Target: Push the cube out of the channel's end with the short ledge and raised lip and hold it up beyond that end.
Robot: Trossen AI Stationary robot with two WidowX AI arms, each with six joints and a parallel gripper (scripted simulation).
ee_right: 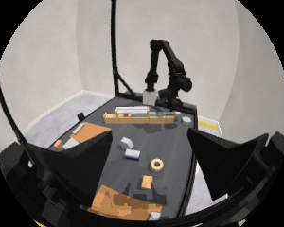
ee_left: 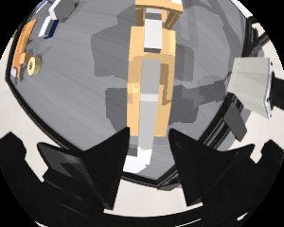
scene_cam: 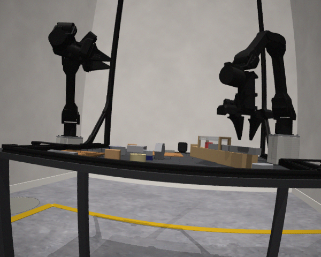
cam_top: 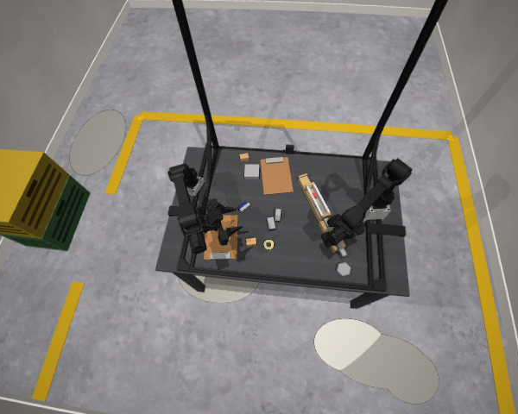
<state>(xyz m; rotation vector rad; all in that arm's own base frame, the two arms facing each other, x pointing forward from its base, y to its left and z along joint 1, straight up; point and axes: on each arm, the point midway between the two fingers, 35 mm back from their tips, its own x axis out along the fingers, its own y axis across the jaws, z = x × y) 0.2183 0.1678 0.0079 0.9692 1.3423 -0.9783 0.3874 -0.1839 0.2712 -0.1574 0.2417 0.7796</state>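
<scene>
The wooden bridge is 190 mm behind my left hand, 110 mm to the right of it and 60 mm below it.
</scene>
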